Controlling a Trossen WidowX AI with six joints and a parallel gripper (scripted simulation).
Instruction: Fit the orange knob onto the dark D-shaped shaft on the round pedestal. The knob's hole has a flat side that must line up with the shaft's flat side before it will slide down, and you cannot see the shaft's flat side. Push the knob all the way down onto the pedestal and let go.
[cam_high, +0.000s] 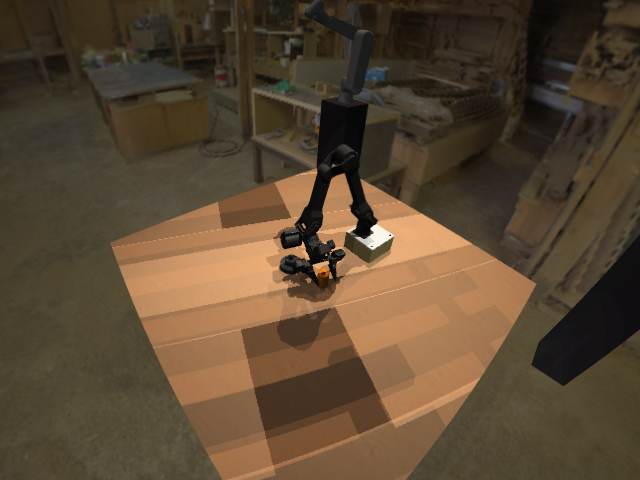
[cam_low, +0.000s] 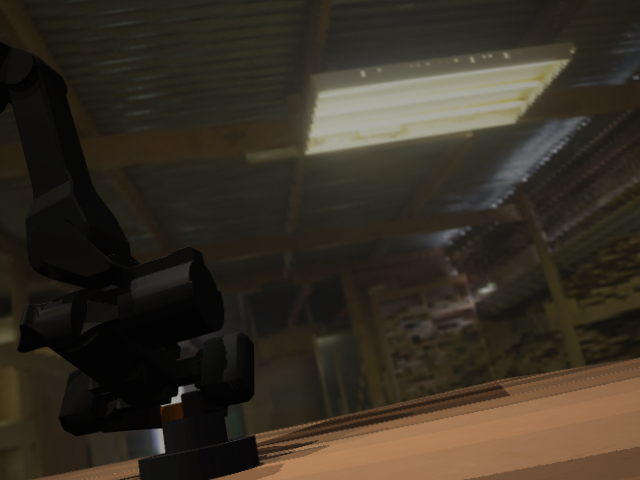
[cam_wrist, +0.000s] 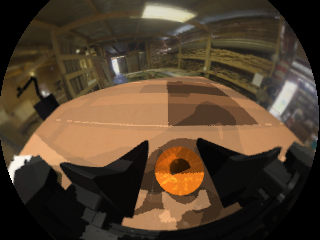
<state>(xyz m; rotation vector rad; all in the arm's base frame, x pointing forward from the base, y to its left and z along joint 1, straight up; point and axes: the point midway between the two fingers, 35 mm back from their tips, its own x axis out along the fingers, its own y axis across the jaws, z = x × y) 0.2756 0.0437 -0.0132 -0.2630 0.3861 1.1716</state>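
Right now my gripper tip is 3 cm to the left of the orange knob, 1 cm past it and 1 cm above it. Also, from my gripper tip: pedestal: 17 cm to the right, 1 cm below, 1 cm ahead.
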